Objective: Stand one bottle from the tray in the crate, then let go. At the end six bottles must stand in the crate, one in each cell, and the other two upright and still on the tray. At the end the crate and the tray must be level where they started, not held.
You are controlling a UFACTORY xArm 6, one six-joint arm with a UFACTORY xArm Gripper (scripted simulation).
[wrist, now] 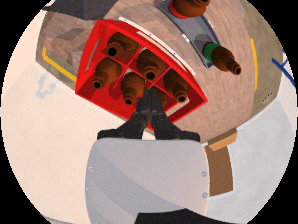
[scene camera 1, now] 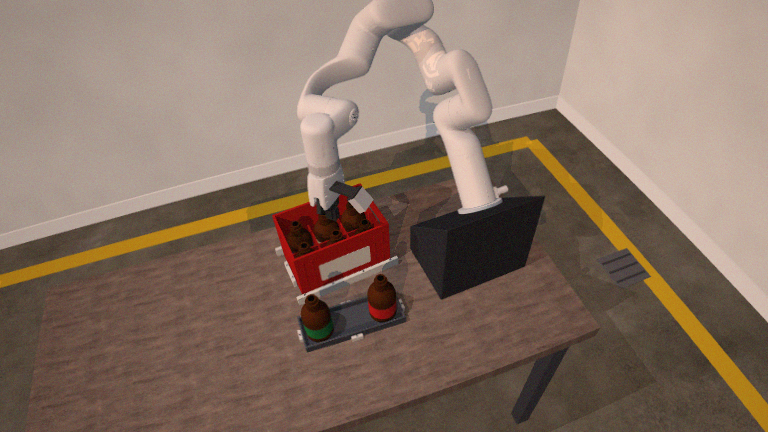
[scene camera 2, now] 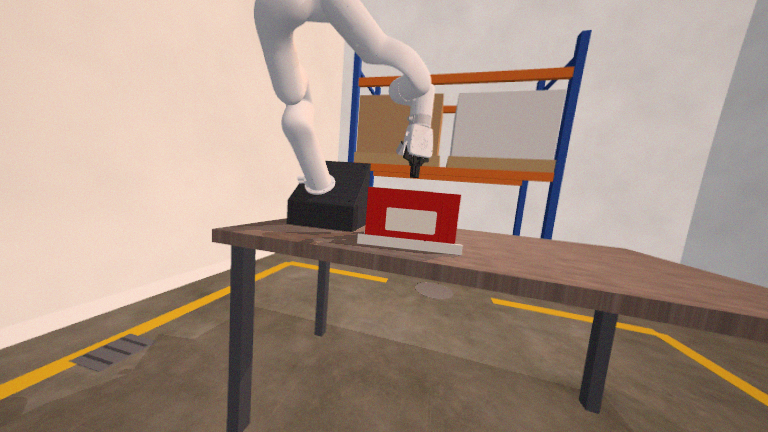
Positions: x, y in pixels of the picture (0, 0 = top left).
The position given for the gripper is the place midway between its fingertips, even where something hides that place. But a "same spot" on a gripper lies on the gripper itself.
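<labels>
The gripper is visible in scene camera 1 point(333, 217), and the wrist view and scene camera 2 show it as well. On the gripper, point(wrist: 140, 132) and point(scene camera 2: 415, 162) are the same spot.
</labels>
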